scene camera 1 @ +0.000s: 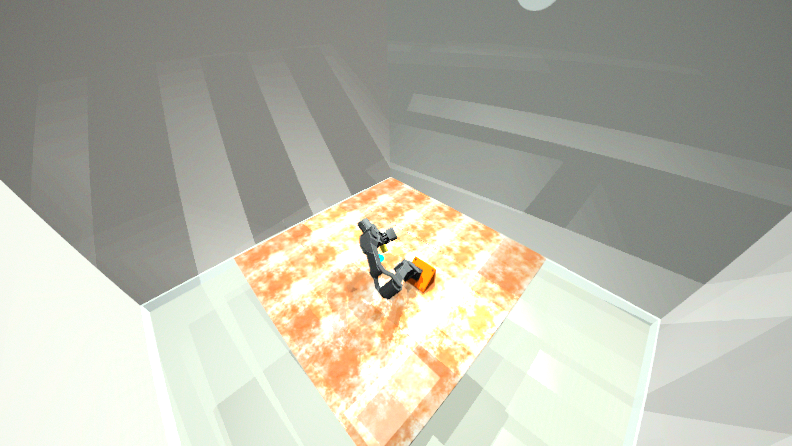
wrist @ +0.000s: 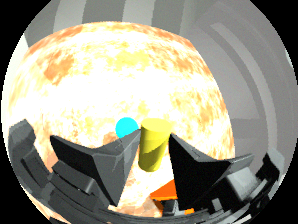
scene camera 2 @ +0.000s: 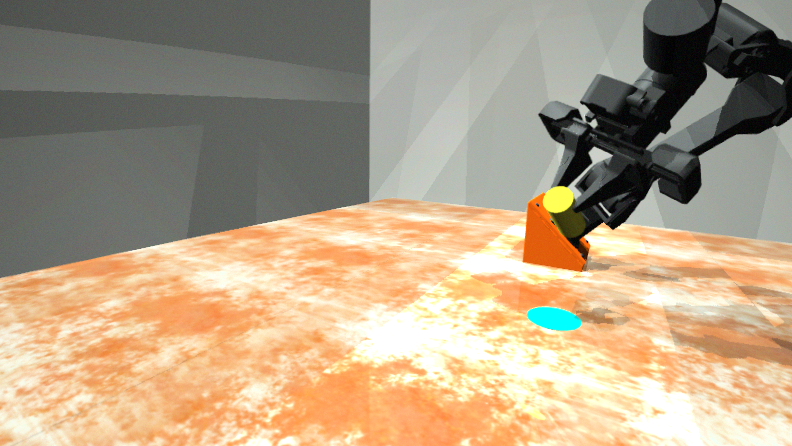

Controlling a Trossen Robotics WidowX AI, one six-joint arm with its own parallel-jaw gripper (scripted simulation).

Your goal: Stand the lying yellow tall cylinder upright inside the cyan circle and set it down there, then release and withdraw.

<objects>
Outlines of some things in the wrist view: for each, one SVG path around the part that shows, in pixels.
My gripper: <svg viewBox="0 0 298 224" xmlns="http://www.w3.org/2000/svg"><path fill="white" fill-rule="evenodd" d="M49 217L49 221L51 221L52 224L67 224L67 222L56 220L56 218L53 218L52 216ZM8 129L9 161L20 185L41 205L71 224L234 224L250 214L249 220L241 222L249 224L277 192L285 168L285 156L274 147L266 152L262 168L255 175L249 169L253 153L217 160L170 132L168 151L180 212L193 208L194 213L130 216L110 210L109 205L118 208L140 148L141 128L97 148L51 135L49 143L59 159L52 165L53 172L45 167L35 147L36 132L27 119L16 121Z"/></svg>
A yellow tall cylinder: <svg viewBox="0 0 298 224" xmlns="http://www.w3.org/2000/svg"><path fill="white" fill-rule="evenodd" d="M161 117L160 119L141 120L140 152L138 152L137 163L141 171L152 173L160 168L166 143L168 143L170 132L172 132L172 124L168 120L161 119Z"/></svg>
</objects>
